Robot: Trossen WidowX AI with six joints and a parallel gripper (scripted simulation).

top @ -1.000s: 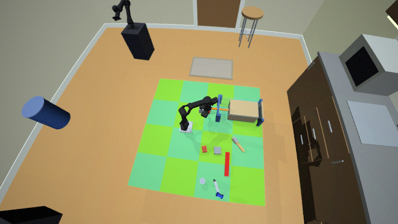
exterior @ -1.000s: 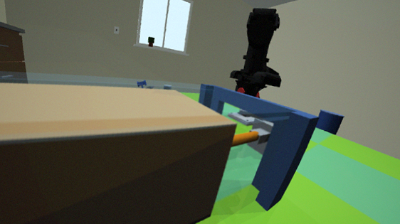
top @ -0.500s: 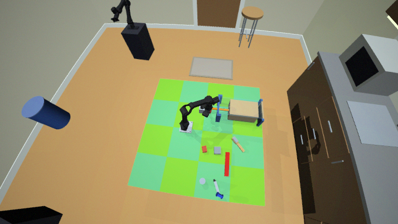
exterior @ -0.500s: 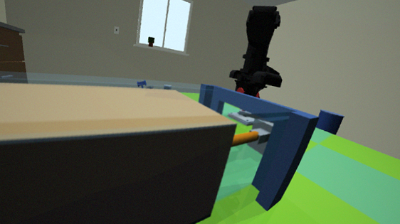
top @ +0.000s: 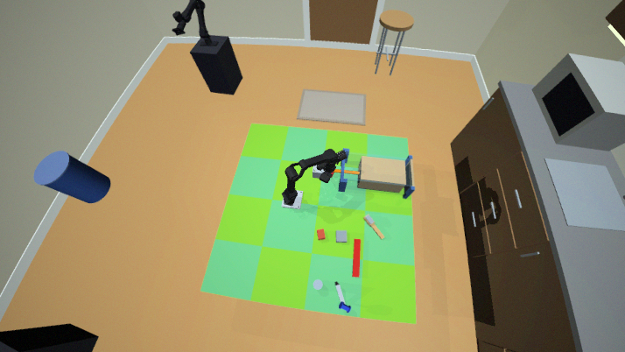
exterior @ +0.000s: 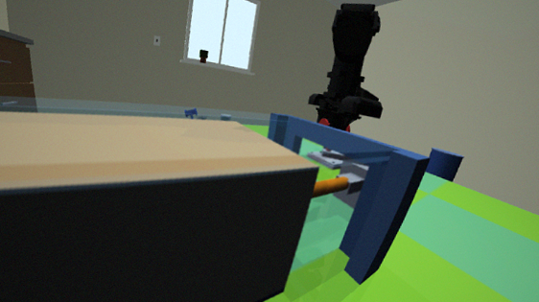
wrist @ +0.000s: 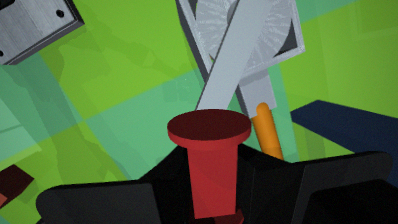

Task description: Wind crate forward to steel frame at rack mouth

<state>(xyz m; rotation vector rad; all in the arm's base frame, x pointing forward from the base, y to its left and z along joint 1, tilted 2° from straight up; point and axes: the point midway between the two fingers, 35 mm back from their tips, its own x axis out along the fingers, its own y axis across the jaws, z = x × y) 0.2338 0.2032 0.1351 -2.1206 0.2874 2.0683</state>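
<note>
My gripper tip is now 30 mm past the red-knobbed crank handle, 20 mm to the right of it and 10 mm above it. The rest, counted from my gripper tip: blue steel frame 80 mm ahead, 80 mm to the left, 10 mm below; grey winch 90 mm behind, 50 mm to the left, 90 mm below; red knob 20 mm above.
</note>
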